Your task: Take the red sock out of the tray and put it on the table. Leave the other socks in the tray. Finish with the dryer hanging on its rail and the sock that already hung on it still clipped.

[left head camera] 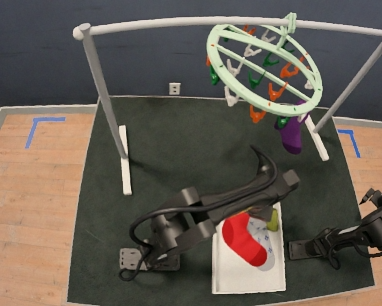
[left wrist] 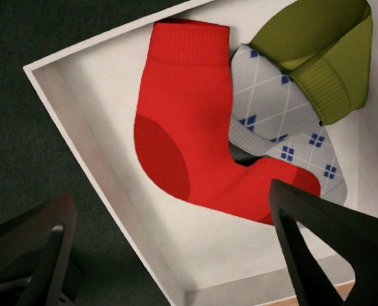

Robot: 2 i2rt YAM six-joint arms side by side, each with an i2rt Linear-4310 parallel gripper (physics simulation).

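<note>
The red sock (left head camera: 242,240) (left wrist: 185,110) lies in the white tray (left head camera: 220,280) (left wrist: 115,210), partly over a grey sock with blue marks (left head camera: 259,231) (left wrist: 260,100). An olive sock (left head camera: 272,220) (left wrist: 345,60) lies beside it. My left gripper (left wrist: 171,196) is open above the tray, its fingers apart over the red sock and the tray's side; its fingertips are hidden in the head view. My right gripper (left head camera: 369,197) is open at the right edge, partly cut off. The pale green dryer (left head camera: 235,102) hangs on its rail (left head camera: 165,24). A purple sock (left head camera: 291,137) is clipped to it.
Orange, white and green clips hang from the dryer. White stand posts (left head camera: 102,90) (left head camera: 350,82) carry the rail, with feet on the dark green table top (left head camera: 190,145). The left arm reaches across the tray's far part. The right arm's base stands right of the tray.
</note>
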